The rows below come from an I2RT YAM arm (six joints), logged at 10 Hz.
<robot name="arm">
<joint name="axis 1" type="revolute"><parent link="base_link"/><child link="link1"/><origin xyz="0 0 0.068"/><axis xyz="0 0 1"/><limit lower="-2.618" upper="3.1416"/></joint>
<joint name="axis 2" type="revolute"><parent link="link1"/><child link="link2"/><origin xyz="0.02 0.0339 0.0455"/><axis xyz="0 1 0"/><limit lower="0" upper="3.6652"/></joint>
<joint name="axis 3" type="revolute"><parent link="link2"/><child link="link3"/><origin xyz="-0.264 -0.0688 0"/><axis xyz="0 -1 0"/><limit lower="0" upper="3.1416"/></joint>
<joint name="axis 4" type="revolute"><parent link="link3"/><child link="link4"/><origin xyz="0.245 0.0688 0.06"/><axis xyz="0 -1 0"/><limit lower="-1.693" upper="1.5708"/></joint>
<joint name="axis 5" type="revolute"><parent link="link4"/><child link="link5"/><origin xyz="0.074 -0.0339 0.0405"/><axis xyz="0 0 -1"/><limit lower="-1.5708" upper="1.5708"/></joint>
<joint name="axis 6" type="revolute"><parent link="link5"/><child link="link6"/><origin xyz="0.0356 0 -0.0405"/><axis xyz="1 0 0"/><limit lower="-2.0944" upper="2.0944"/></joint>
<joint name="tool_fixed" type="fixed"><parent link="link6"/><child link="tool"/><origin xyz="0 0 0" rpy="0 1.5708 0"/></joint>
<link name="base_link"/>
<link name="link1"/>
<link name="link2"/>
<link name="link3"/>
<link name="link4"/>
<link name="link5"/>
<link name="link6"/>
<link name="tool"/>
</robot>
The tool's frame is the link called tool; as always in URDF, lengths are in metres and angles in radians.
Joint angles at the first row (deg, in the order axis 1, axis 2, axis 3, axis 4, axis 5, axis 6):
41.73, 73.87, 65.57, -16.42, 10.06, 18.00
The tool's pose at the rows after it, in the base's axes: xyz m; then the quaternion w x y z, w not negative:
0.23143 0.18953 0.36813 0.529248 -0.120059 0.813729 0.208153
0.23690 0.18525 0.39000 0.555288 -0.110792 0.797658 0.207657
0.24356 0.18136 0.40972 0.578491 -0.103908 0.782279 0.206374
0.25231 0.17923 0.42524 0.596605 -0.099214 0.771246 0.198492
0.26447 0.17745 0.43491 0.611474 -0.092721 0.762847 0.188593
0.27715 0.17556 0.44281 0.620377 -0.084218 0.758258 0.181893
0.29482 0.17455 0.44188 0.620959 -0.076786 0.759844 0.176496
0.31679 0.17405 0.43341 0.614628 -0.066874 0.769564 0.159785
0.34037 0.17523 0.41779 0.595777 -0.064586 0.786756 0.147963
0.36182 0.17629 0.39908 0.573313 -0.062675 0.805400 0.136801
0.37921 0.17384 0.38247 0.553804 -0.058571 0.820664 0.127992
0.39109 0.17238 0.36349 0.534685 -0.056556 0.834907 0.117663
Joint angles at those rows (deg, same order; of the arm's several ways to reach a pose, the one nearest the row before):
40.49, 74.21, 69.50, -16.30, 9.94, 16.87
39.24, 74.74, 73.51, -16.35, 10.34, 15.85
37.88, 75.75, 77.52, -16.23, 10.35, 14.72
36.60, 77.49, 81.55, -16.36, 10.63, 13.37
35.06, 79.68, 84.83, -15.78, 10.81, 12.22
33.50, 82.04, 88.23, -15.80, 10.68, 11.80
31.65, 85.03, 90.68, -15.38, 9.87, 11.78
29.77, 88.78, 92.89, -15.43, 10.03, 11.61
28.09, 93.08, 94.93, -16.30, 9.15, 11.60
26.72, 97.16, 96.54, -17.35, 8.42, 11.69
25.28, 100.36, 97.64, -18.19, 7.65, 11.84
24.40, 102.65, 97.22, -18.39, 7.43, 11.81

